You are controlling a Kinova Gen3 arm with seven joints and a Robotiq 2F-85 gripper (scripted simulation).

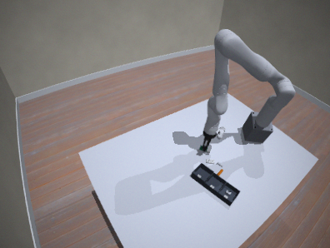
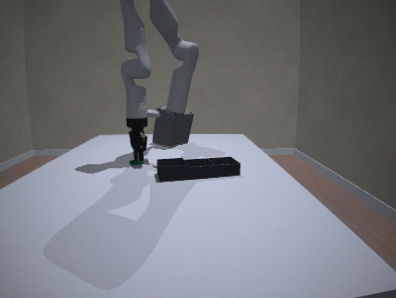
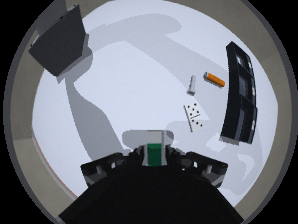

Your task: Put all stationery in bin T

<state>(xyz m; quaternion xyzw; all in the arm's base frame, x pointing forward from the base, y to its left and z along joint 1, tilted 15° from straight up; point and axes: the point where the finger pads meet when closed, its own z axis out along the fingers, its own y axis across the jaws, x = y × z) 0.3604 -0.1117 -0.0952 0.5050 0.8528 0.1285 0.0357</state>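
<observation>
Now: hand 1 cm to the right of the small green object and 2 cm above it. The rest, counted from my hand: small orange thing (4 cm ahead, 17 cm to the left, 2 cm below); then thin grey stick (1 cm ahead, 13 cm to the left, 2 cm below); then small white object (3 cm ahead, 8 cm to the left, 2 cm below).
</observation>
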